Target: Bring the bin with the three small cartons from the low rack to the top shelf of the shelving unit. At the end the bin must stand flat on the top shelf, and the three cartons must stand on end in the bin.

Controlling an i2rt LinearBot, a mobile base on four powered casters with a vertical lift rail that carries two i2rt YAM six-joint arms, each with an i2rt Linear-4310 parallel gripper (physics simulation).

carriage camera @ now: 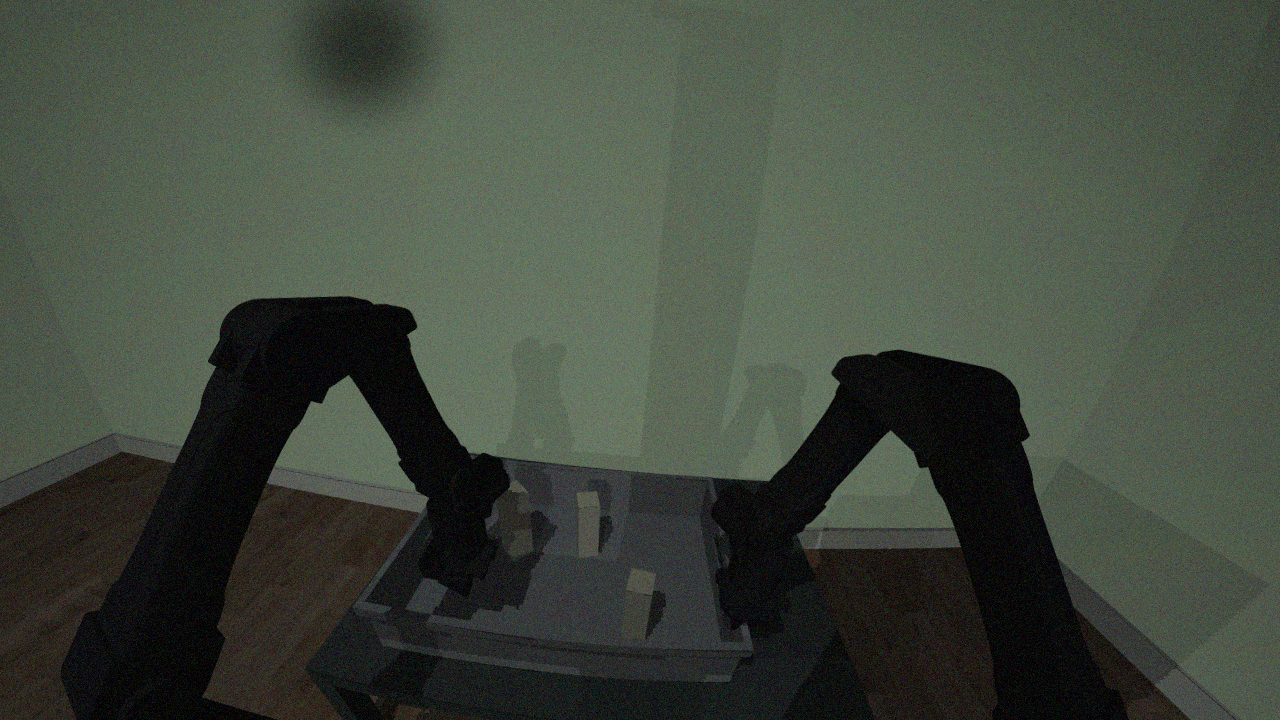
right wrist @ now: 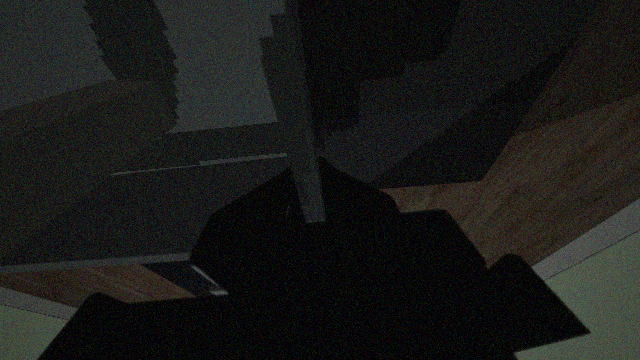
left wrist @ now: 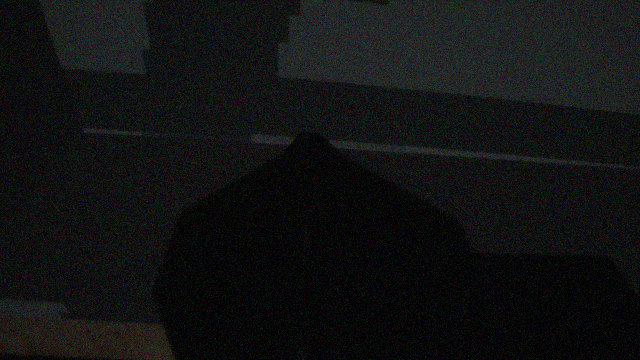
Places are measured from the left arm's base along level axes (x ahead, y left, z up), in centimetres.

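Pixels of known places: left gripper, fingertip midpoint: (carriage camera: 467, 593) (left wrist: 308, 148); right gripper, fingertip midpoint: (carriage camera: 736, 626) (right wrist: 311, 165).
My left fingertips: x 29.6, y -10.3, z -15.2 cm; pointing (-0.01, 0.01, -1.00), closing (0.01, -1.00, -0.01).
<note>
Behind a point stands the place of what it marks.
The grey bin (carriage camera: 666, 546) {y -45.1, x 51.6, z -24.1 cm} (left wrist: 450, 50) {y -17.9, x 30.5, z -24.1 cm} stands on the dark low rack (carriage camera: 572, 694) {y -29.4, x 20.5, z -24.3 cm}. Three small pale cartons stand on end in it: one carton (carriage camera: 588, 528) {y -28.0, x 47.0, z -15.4 cm} at the middle, one carton (carriage camera: 638, 604) {y -38.4, x 29.6, z -12.7 cm} (right wrist: 55, 150) {y -40.8, x 32.1, z -14.4 cm} nearer the front, and one carton (carriage camera: 519, 528) {y -14.4, x 45.1, z -15.5 cm} at the left, partly in shadow. My left gripper (carriage camera: 467, 589) {y -10.3, x 29.6, z -15.2 cm} (left wrist: 308, 148) {y -10.3, x 29.6, z -15.2 cm} is shut and empty, at the left part of the bin, with the bin's front rim beyond its tips in the left wrist view. My right gripper (carriage camera: 747, 622) {y -54.7, x 28.4, z -15.7 cm} (right wrist: 311, 165) {y -54.7, x 28.4, z -15.7 cm} is shut on the bin's right wall (right wrist: 309, 195) {y -54.8, x 28.9, z -12.3 cm}. The shelving unit does not show.
A green wall (carriage camera: 850, 223) {y -82.8, x 80.8, z 48.4 cm} stands behind the rack, with a pale skirting board (carriage camera: 895, 538) {y -131.9, x 79.2, z -49.7 cm} at its foot. Wooden floor (carriage camera: 304, 555) {y 61.6, x 55.8, z -54.8 cm} (right wrist: 565, 165) {y -139.4, x -11.3, z -54.8 cm} shows on both sides of the rack. The picture is dark, and arm shadows fall across the bin.
</note>
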